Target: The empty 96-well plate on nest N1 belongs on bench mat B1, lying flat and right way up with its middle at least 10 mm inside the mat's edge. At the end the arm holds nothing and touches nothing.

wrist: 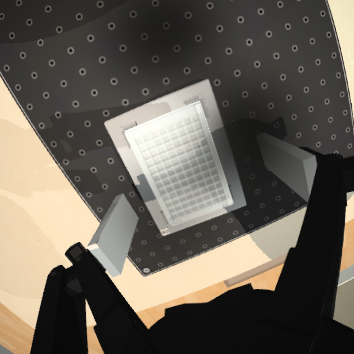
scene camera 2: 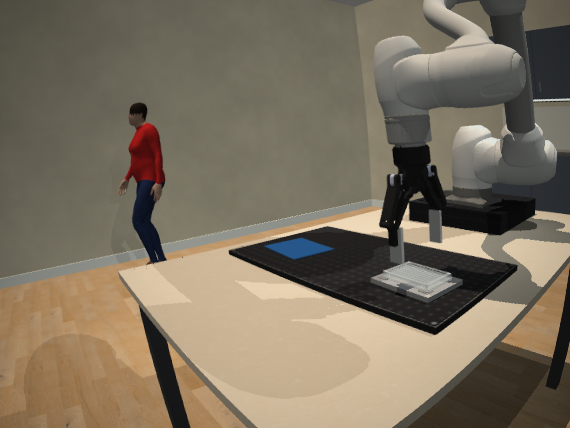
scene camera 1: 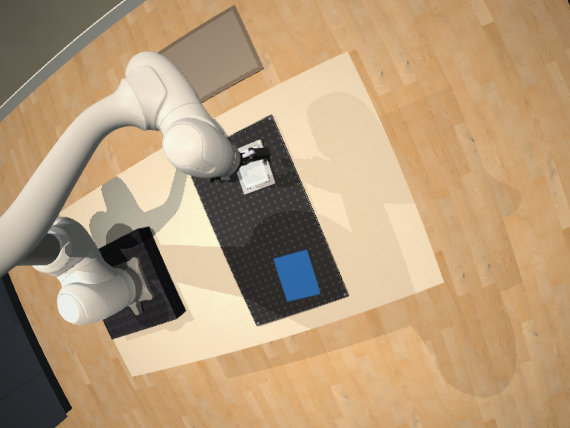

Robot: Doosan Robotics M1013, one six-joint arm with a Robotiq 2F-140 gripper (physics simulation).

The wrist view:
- my gripper: 192,179
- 96-well plate: 176,152
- pale grey nest: 173,100
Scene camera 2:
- my gripper: 418,251
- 96-well plate: 410,274
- pale grey nest: 388,284
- blue bench mat: 298,248
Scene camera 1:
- blue bench mat: 295,270
